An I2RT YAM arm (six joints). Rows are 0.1 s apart.
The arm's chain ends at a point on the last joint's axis. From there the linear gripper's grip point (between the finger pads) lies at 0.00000 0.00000 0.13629 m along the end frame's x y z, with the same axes.
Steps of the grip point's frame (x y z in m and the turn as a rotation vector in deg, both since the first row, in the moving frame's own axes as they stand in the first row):
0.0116 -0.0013 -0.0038 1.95 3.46 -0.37
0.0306 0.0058 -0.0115 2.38 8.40 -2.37
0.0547 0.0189 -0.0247 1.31 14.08 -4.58
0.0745 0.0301 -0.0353 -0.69 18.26 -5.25
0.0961 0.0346 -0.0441 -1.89 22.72 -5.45
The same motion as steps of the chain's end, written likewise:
0.0034 0.0034 -0.0035 1.95 3.46 -0.37
0.0108 0.0119 -0.0099 2.38 8.40 -2.37
0.0217 0.0233 -0.0206 1.31 14.08 -4.58
0.0318 0.0305 -0.0284 -0.69 18.26 -5.25
0.0433 0.0328 -0.0335 -1.89 22.72 -5.45

